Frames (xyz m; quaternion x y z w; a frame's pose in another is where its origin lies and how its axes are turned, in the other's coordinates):
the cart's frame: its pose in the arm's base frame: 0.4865 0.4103 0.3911 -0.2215 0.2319 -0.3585 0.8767
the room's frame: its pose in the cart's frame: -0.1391 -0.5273 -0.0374 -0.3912 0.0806 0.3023 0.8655
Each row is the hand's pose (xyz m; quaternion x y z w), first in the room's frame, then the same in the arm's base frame.
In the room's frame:
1: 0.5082 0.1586 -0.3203 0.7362 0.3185 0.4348 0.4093
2: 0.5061 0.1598 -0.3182 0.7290 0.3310 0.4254 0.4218
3: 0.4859 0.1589 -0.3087 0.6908 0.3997 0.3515 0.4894
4: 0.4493 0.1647 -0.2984 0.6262 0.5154 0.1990 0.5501
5: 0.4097 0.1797 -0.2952 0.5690 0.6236 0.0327 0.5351
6: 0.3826 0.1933 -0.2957 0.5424 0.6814 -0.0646 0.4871
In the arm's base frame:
1: 0.0756 -0.1498 0.1525 0.5818 0.6483 -0.1486 0.4681
2: 0.0754 -0.1468 0.1536 0.5661 0.6595 -0.1574 0.4688
3: 0.0716 -0.1332 0.1710 0.4702 0.7109 -0.2234 0.4728
4: 0.0564 -0.1088 0.1965 0.3184 0.7599 -0.3574 0.4398
5: 0.0304 -0.0825 0.2173 0.1988 0.7611 -0.5043 0.3562
6: 0.0092 -0.0642 0.2289 0.1513 0.7391 -0.5922 0.2831

